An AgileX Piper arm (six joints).
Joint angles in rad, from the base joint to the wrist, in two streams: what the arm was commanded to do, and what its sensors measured. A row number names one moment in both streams.
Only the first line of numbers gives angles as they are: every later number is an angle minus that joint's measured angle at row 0.
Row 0, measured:
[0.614 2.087 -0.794 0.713 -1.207 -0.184]
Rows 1 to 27, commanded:
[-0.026 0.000 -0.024 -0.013 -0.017 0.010]
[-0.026 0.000 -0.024 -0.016 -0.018 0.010]
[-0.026 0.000 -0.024 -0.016 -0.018 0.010]
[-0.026 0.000 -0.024 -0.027 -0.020 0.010]
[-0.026 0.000 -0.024 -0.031 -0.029 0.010]
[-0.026 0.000 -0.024 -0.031 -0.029 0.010]
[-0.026 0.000 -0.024 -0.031 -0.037 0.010]
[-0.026 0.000 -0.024 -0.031 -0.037 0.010]
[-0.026 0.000 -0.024 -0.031 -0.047 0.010]
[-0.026 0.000 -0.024 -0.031 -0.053 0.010]
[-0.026 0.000 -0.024 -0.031 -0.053 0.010]
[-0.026 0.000 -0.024 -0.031 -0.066 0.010]
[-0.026 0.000 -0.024 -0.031 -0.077 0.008]
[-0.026 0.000 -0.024 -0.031 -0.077 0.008]
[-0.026 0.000 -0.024 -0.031 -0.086 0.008]
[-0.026 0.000 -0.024 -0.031 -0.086 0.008]
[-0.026 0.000 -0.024 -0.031 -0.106 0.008]
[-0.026 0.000 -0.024 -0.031 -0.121 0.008]
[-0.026 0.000 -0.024 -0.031 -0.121 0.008]
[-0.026 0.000 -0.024 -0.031 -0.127 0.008]
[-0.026 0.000 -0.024 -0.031 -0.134 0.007]
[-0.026 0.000 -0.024 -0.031 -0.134 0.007]
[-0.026 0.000 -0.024 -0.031 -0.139 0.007]
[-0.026 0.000 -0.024 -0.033 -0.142 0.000]
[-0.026 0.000 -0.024 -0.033 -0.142 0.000]
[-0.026 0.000 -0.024 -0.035 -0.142 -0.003]
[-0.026 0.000 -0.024 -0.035 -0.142 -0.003]
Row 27, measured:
[-0.005 0.004 0.000 -0.005 0.025 0.010]
